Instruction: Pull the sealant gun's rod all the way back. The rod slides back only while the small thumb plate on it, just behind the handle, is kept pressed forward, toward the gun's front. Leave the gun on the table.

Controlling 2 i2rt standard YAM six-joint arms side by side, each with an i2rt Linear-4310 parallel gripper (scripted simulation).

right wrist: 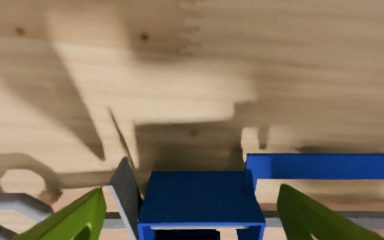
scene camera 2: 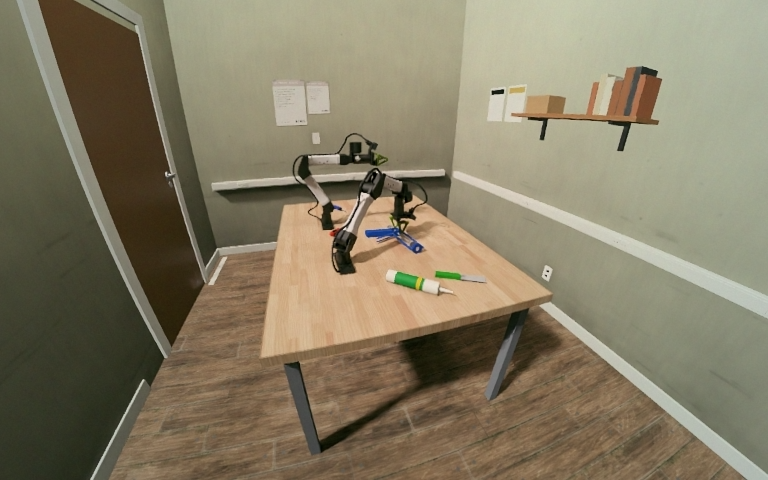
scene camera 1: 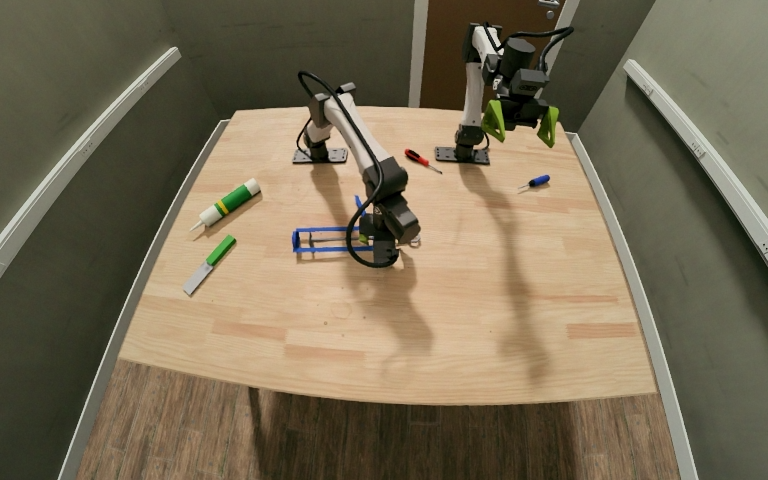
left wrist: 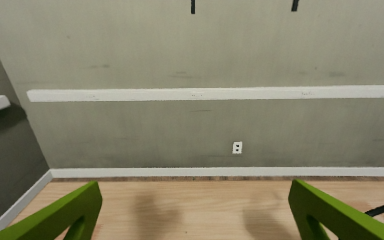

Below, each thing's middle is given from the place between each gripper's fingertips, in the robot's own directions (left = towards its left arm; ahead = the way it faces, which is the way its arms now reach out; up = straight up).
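Position of the green-handled scraper (scene camera 1: 229, 241) relative to my right hand (scene camera 1: 383, 242): 52 cm to the right, 7 cm ahead, 2 cm below.
My left hand (scene camera 1: 528, 143), relative to the scraper: 790 mm to the left, 60 mm short of it, 390 mm above.
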